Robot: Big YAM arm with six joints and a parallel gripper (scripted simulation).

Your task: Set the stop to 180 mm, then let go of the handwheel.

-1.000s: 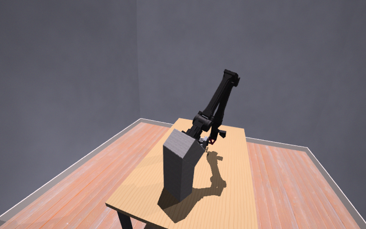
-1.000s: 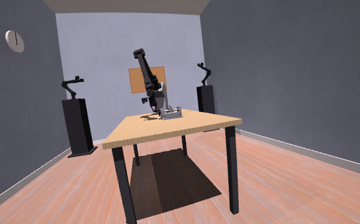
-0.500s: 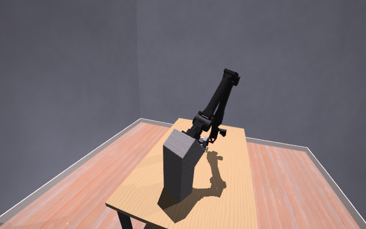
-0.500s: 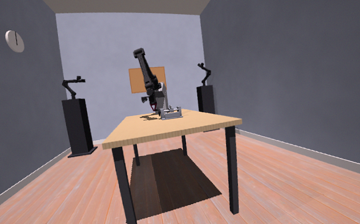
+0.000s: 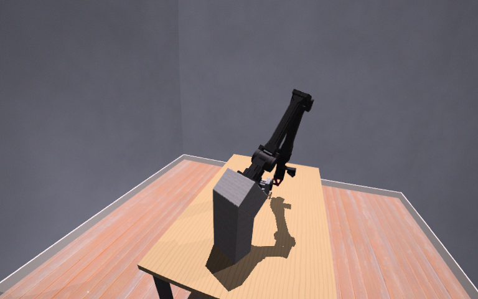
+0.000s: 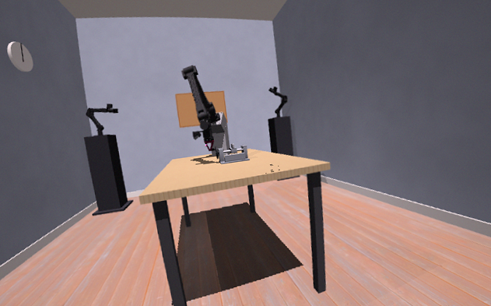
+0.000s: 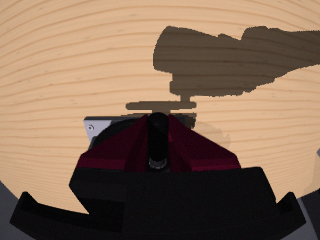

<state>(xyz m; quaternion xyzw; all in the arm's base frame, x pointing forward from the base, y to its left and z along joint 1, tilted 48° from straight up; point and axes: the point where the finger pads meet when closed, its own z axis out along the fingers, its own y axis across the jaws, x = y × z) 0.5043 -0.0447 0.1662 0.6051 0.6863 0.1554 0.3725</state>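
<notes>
Now: hand 10 mm to the right of the black handwheel handle.
</notes>
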